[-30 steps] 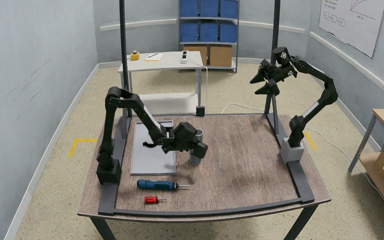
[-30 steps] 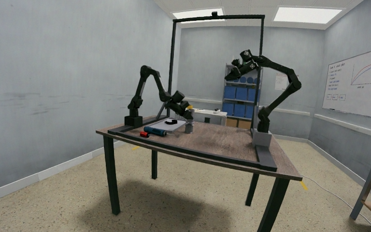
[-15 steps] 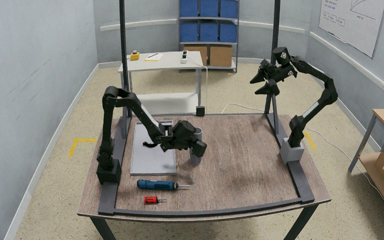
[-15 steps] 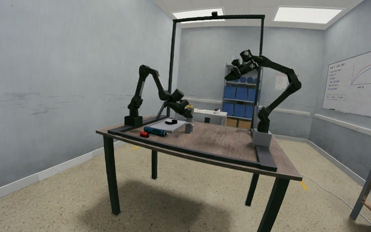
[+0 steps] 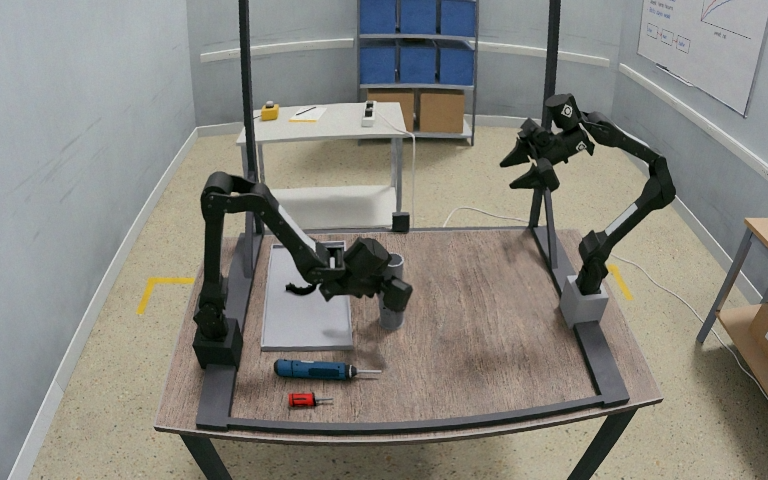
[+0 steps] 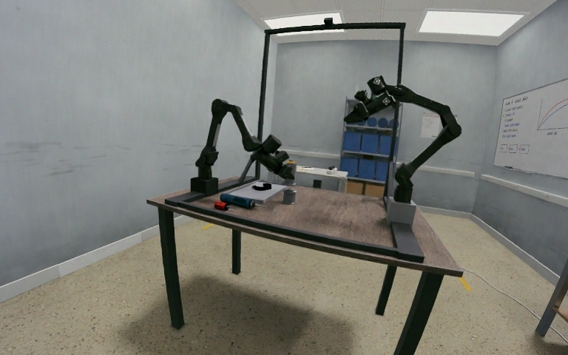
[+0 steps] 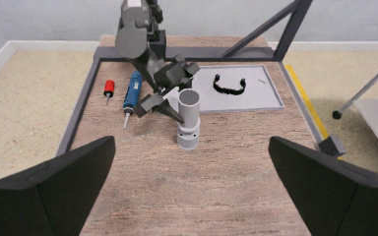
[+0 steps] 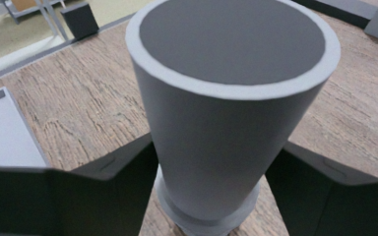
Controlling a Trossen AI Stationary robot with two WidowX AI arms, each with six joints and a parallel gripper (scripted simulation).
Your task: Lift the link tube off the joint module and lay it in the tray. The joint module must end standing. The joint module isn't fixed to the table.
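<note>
The grey tray is 15 cm behind my right hand, 18 cm to the right of it and 14 cm below it. Also, from my right hand: red screwdriver: 23 cm ahead, 20 cm to the right, 13 cm below; grey joint module: 1 cm behind, 2 cm to the left, 11 cm below; link tube: 1 cm behind, 2 cm to the left.
</note>
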